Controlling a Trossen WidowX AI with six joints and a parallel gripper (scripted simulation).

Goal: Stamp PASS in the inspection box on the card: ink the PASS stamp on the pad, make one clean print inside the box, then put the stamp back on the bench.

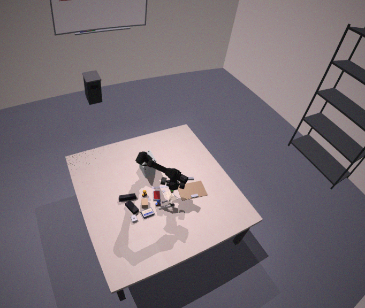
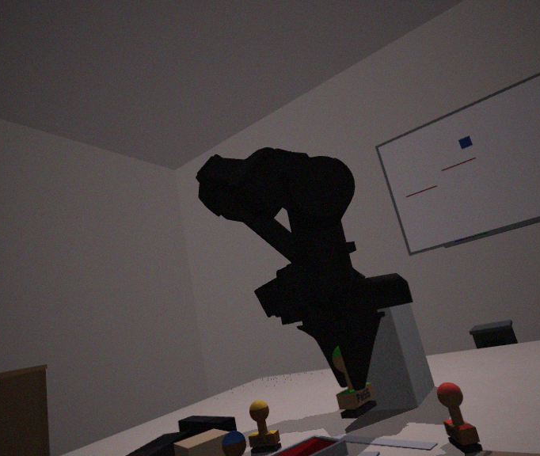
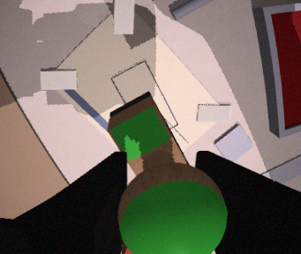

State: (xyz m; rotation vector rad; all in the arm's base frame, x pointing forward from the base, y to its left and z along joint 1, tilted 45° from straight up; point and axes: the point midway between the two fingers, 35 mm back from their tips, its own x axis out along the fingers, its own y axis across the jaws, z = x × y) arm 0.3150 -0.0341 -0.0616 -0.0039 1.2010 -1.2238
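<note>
The cream card is 9 cm below my gripper tip and 1 cm ahead of it. From my gripper tip the other things lie so: red ink pad 10 cm to the right, 8 cm below, 6 cm behind; then red-knobbed stamp 8 cm to the left, 8 cm behind, 7 cm below; then marker 8 cm below, 7 cm to the right, 7 cm ahead.
</note>
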